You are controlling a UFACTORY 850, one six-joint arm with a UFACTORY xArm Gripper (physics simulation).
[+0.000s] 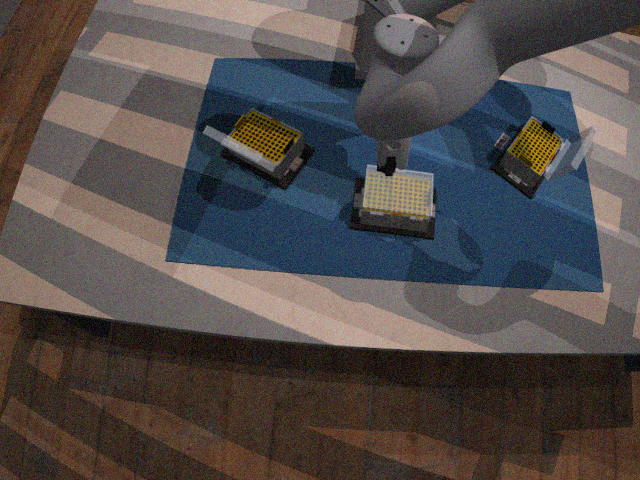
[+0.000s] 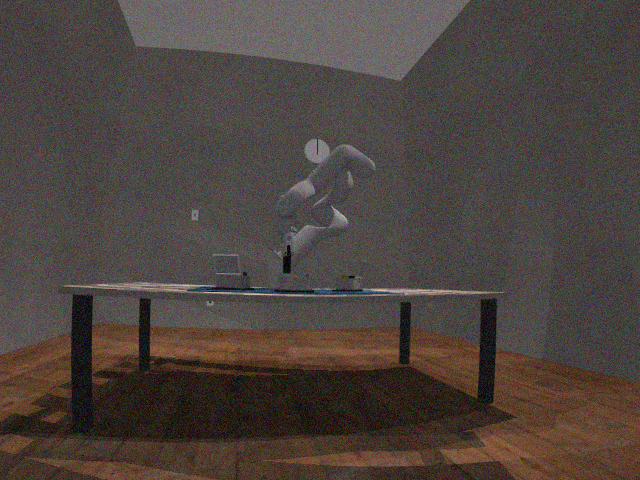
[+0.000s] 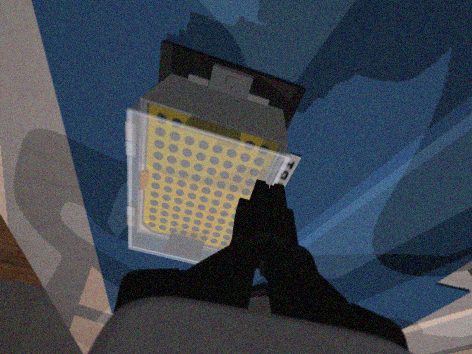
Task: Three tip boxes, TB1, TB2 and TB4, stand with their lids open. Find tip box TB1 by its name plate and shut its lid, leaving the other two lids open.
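The middle tip box [image 1: 397, 222] [image 2: 297, 283] [image 3: 225, 102] has its clear lid [image 1: 399, 191] [image 3: 200, 185] down over the yellow rack, nearly flat; whether it is fully shut is unclear. Its name plate [image 3: 289, 169] shows a T and part of a second letter; the rest is hidden by my fingers. My gripper [image 1: 388, 170] [image 2: 286, 271] [image 3: 262, 199] is shut and empty, its tips at the lid's edge beside the plate. The left tip box [image 1: 266, 136] [image 2: 232, 280] and the right tip box [image 1: 535, 147] [image 2: 347, 283] have raised lids; their name plates are unreadable.
The boxes stand on dark bases on a blue mat [image 1: 258, 242] on the patterned table [image 1: 129, 222] [image 2: 439, 292]. The left box's raised lid [image 1: 240, 149] [image 2: 226, 263] and the right box's raised lid [image 1: 584, 148] stick up. My arm [image 1: 439, 87] [image 2: 323, 170] hangs over the middle box.
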